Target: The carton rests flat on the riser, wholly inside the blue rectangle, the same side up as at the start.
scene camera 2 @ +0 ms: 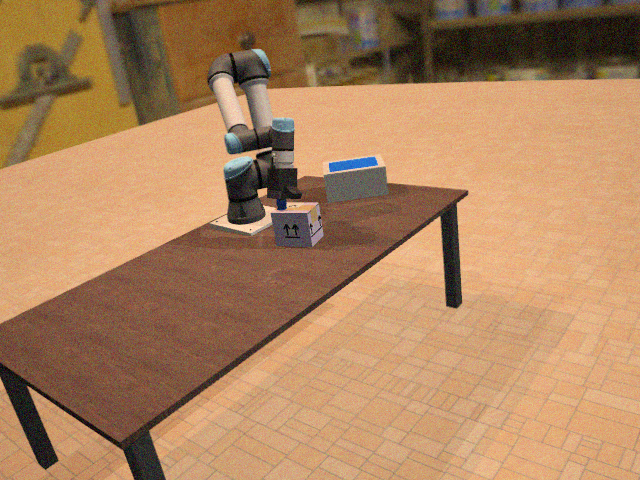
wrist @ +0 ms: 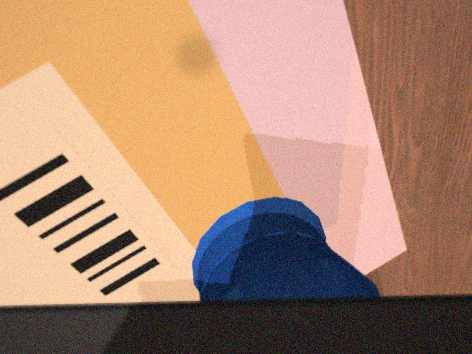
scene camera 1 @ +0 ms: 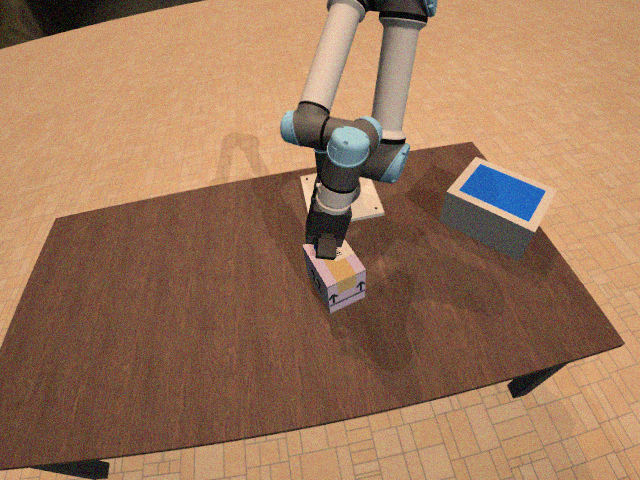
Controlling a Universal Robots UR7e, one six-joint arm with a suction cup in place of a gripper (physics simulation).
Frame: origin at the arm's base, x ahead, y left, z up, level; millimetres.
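Where they show: hand at its tool point: (scene camera 2: 281,211) (wrist: 264,229); arm's base at its link origin: (scene camera 2: 246,216).
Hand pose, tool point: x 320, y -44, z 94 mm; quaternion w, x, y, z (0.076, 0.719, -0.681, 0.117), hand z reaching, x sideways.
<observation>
Each offset is from my tool point to the top centre of the thing. Level surfaces: height alone.
The pink carton {31 mm ahead, 34 mm left, 9 mm up} (scene camera 1: 343,281) (scene camera 2: 296,230) (wrist: 298,70) stands on the table near the arm's base, with orange tape and a barcode label on its top face and up-arrows on its sides. My suction cup (scene camera 2: 282,205) (wrist: 259,242) points straight down at the carton's top, right at or just above it, over the edge of the tape. It holds nothing. In scene camera 1 the wrist hides the cup. The grey riser {181 mm back, 510 mm left, 6 mm up} (scene camera 1: 485,229) (scene camera 2: 356,185) stands at the table's far right, and the blue rectangle {181 mm back, 510 mm left, 6 mm up} (scene camera 1: 503,191) (scene camera 2: 352,164) on its top is bare.
The brown table {114 mm down} (scene camera 1: 199,310) (scene camera 2: 175,305) carries the arm's pale base plate (scene camera 1: 370,200) (scene camera 2: 242,228) just behind the carton. The table's edge lies close behind the riser. Shelves stand blurred far in the background.
</observation>
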